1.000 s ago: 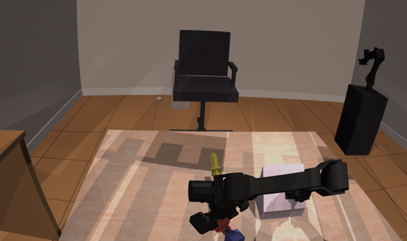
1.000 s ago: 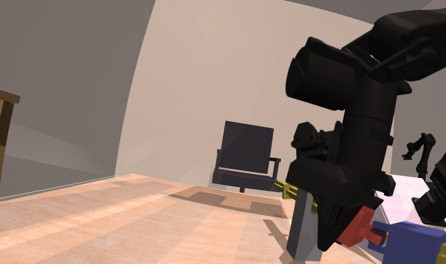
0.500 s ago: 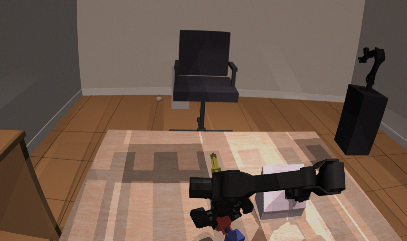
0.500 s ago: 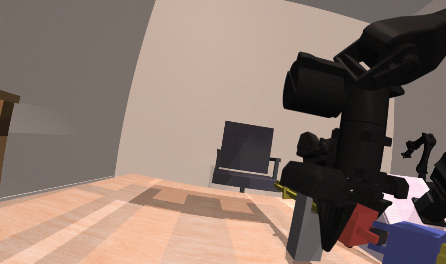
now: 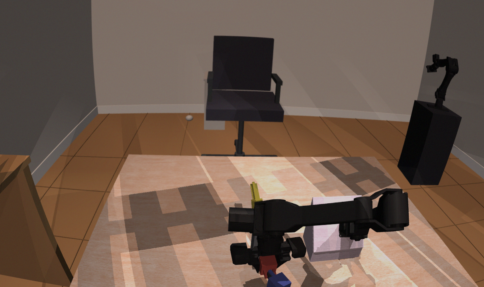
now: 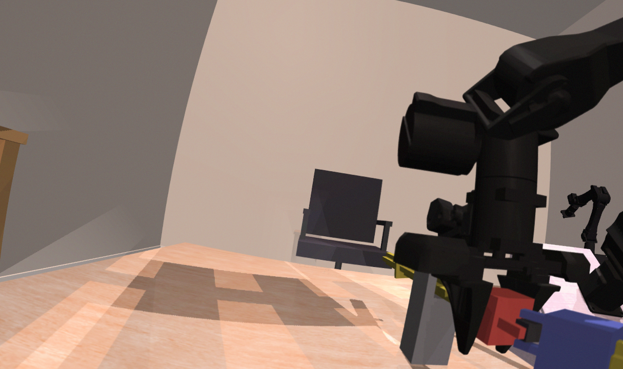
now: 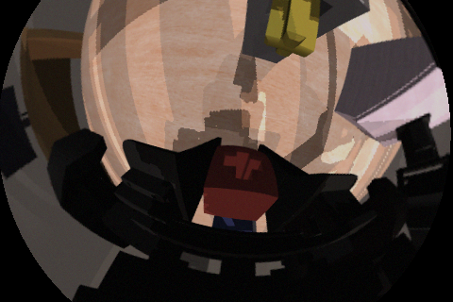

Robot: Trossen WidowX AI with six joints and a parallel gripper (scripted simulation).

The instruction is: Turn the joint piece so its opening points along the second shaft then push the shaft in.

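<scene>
Right now the red square joint piece is 2 cm to the left of my gripper tip and 4 cm above it.
</scene>
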